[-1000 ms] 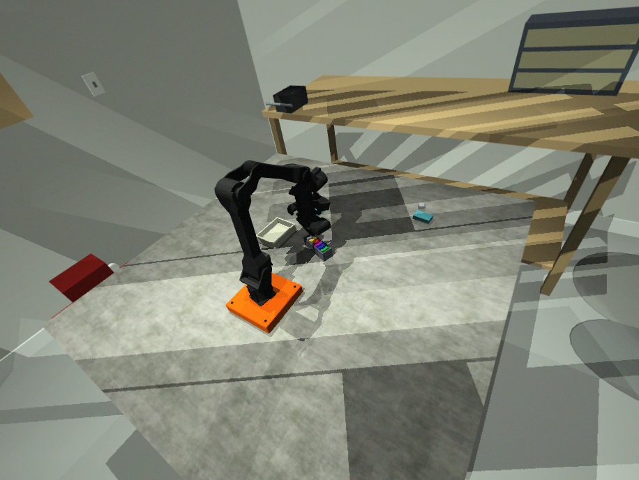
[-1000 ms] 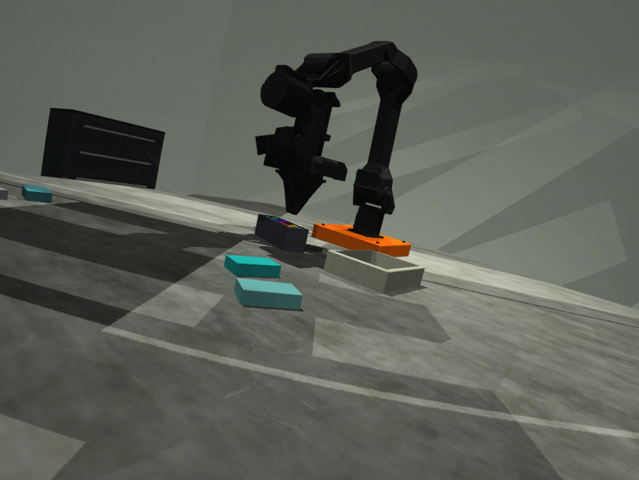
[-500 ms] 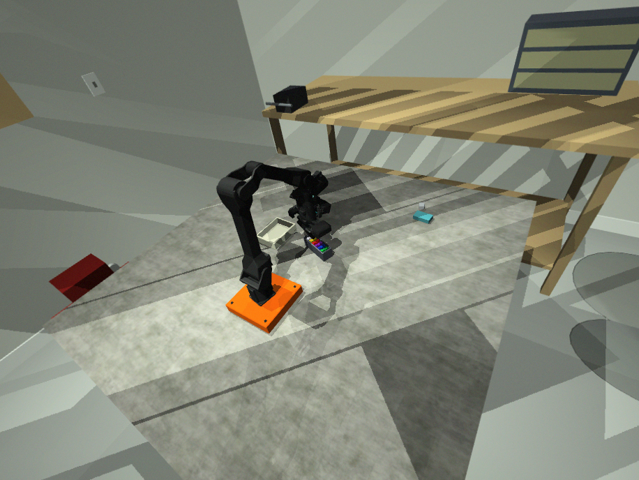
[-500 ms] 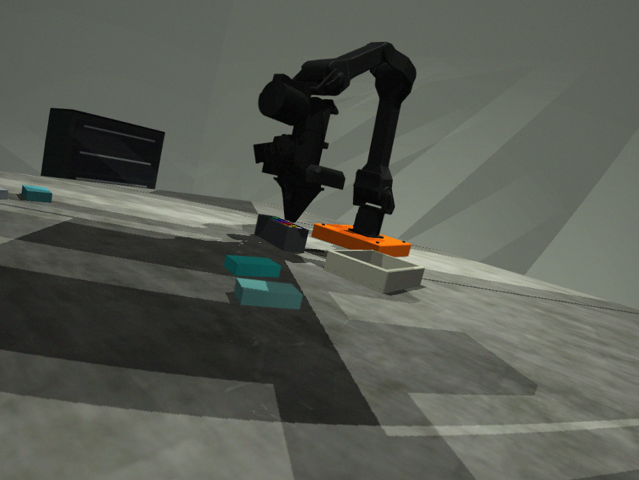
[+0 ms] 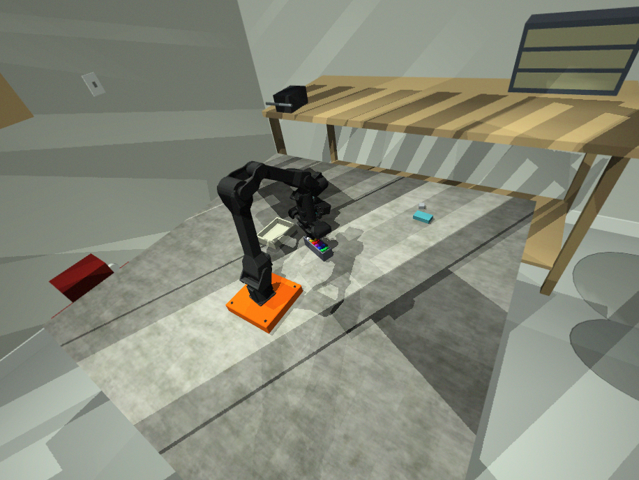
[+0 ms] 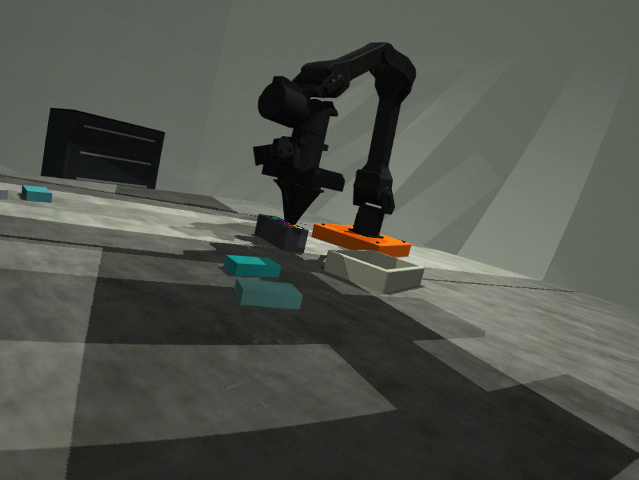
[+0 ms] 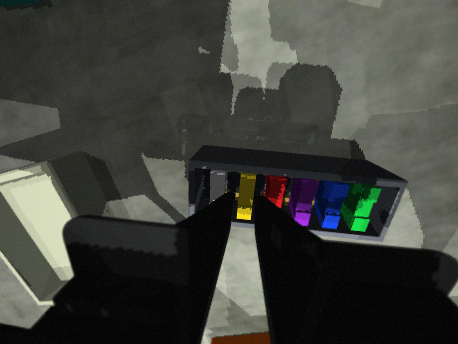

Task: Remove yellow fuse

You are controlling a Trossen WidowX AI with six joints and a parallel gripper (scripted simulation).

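My gripper tip is 20 mm above the yellow fuse. Also, from my gripper tip: red fuse 20 mm to the right, 20 mm below; then white fuse 20 mm to the left, 20 mm below; then purple fuse 10 mm behind, 40 mm to the right, 20 mm below.
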